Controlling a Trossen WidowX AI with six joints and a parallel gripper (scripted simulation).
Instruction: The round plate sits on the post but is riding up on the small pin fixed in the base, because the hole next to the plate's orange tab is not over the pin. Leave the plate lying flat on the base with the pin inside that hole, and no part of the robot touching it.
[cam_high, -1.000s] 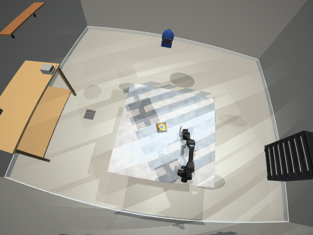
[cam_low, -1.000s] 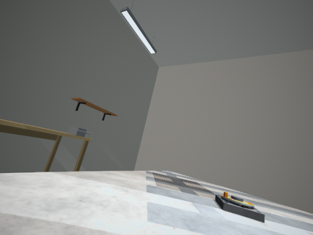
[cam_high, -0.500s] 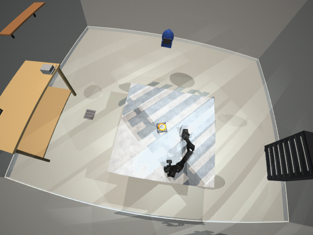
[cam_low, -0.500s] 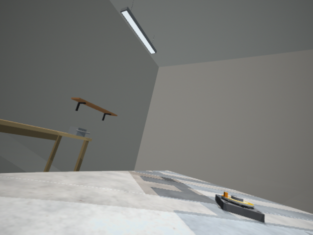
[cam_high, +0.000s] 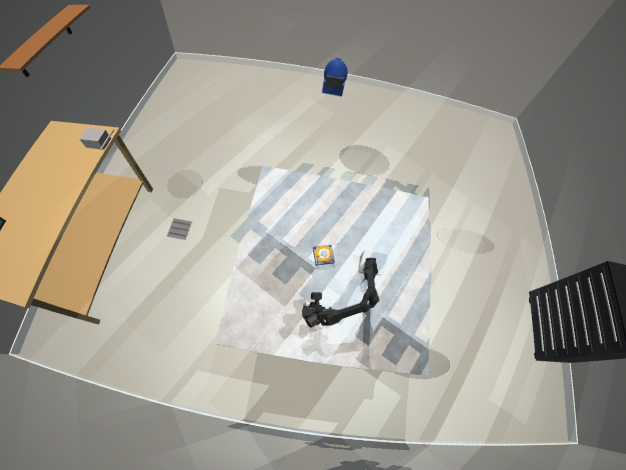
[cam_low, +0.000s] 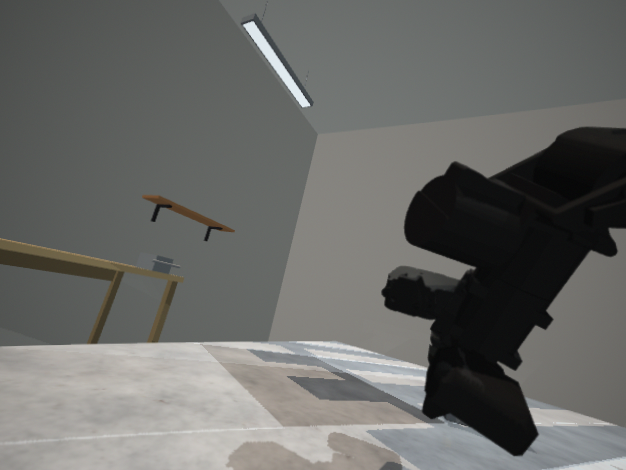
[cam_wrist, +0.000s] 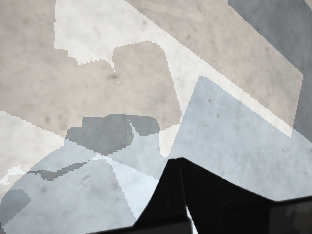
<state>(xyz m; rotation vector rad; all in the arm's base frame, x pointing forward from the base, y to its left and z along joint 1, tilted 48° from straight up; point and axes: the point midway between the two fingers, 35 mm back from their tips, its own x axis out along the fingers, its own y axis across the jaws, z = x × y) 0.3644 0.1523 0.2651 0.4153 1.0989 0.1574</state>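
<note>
My gripper tip is now 340 mm to the left of the dark grey square base, 90 mm past it and 30 mm above it.
</note>
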